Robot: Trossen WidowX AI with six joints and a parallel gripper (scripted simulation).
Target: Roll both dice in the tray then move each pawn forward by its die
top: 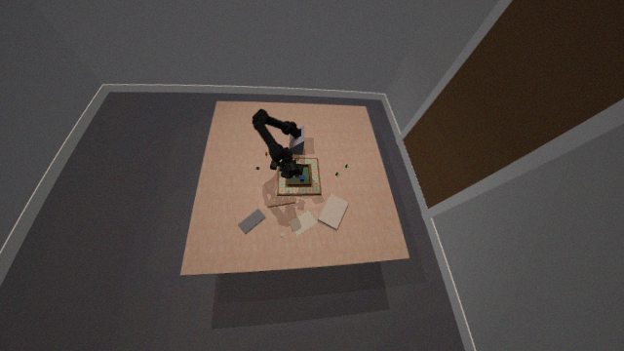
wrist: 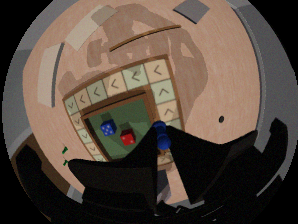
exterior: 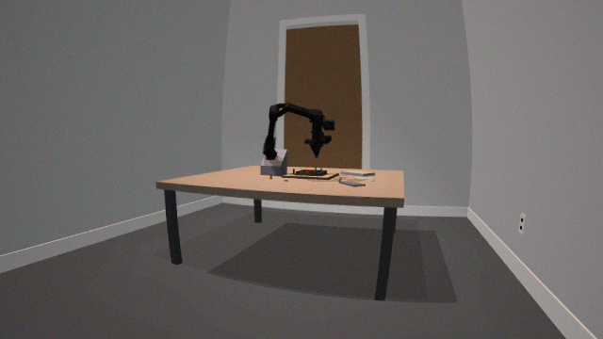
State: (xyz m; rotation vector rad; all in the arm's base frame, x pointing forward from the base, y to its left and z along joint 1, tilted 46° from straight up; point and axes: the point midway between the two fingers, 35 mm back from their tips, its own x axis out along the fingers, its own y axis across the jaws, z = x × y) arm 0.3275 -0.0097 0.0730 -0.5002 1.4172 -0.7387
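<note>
Right now my gripper tip is 60 mm past the green tray, 80 mm to the right of it and 120 mm above it. The rest, counted from my gripper tip: thin stick: 150 mm ahead, 30 mm to the right, 120 mm below; red pawn: 170 mm behind, 50 mm to the left, 100 mm below; blue pawn: 10 mm above.
</note>
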